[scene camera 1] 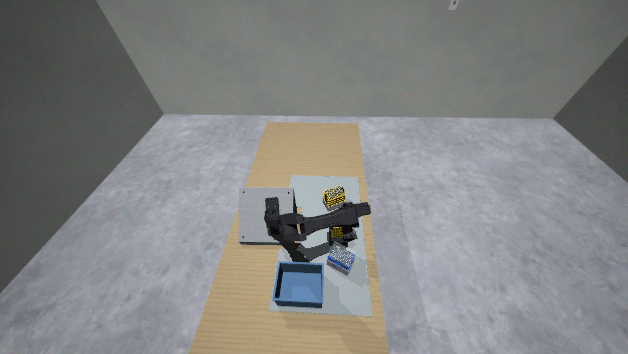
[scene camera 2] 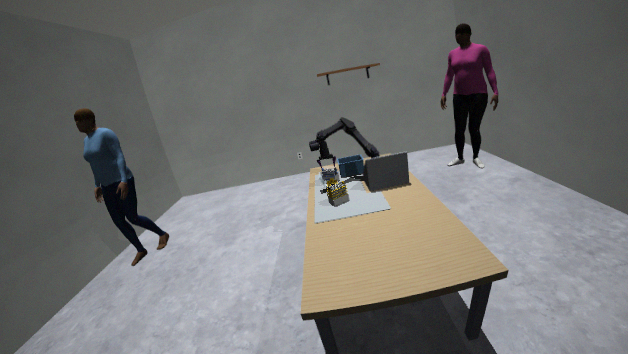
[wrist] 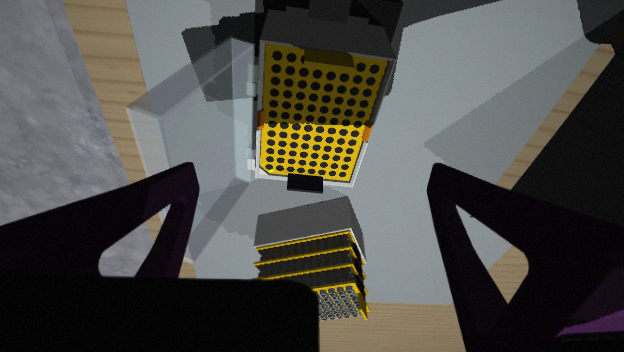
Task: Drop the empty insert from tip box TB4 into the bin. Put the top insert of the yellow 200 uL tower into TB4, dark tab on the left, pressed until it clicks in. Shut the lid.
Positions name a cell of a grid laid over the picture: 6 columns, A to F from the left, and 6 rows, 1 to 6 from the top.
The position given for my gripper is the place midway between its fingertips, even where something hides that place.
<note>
My gripper (wrist: D3) is open, with nothing in its grasp. I also see a clear lid (wrist: B2) and a blue bin (scene camera 1: C5).
</note>
